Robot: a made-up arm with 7 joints.
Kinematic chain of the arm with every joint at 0, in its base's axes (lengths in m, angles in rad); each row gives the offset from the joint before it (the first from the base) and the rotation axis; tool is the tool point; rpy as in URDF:
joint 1: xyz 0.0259 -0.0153 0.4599 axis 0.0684 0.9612 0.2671
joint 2: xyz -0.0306 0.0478 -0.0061 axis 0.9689 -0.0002 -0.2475
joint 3: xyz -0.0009 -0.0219 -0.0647 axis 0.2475 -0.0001 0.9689
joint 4: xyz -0.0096 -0.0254 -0.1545 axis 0.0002 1 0
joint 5: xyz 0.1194 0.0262 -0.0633 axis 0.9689 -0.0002 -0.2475
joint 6: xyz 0.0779 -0.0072 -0.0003 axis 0.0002 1 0
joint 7: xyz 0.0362 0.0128 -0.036 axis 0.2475 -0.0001 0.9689
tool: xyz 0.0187 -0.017 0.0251 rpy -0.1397 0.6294 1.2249
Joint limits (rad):
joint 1: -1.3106..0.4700
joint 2: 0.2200..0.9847
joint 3: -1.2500..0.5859
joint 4: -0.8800..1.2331
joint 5: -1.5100..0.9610
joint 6: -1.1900..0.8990
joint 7: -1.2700..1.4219
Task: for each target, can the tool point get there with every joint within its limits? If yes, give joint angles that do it. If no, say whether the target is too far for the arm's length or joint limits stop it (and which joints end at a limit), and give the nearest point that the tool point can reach.
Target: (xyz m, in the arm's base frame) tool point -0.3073 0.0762 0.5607
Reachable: no: joint limits stop it (at a limit: joint 1, joint 2, joint 3, joint 4, joint 5, joint 6) | nearest point -0.1128 -0.0592 0.3232 | short by 0.336 m
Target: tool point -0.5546 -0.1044 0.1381
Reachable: no: too far | nearest point -0.3086 -0.0296 0.1153 | short by 0.258 m
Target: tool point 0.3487 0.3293 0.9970
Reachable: no: too far | nearest point 0.2739 0.2394 0.6817 | short by 0.336 m
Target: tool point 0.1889 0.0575 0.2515
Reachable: yes | joints 0.2366 0.6463 -0.2119 -0.5230 -0.8282 -0.3140 0.3750
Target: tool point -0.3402 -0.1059 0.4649
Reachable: no: joint limits stop it (at a limit: joint 1, joint 2, joint 3, joint 4, joint 5, joint 6) | nearest point -0.1163 -0.0582 0.3193 | short by 0.271 m
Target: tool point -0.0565 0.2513 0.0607
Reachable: yes | joints 0.2799 0.5606 0.0929 0.8479 0.4903 0.6106 -0.5589
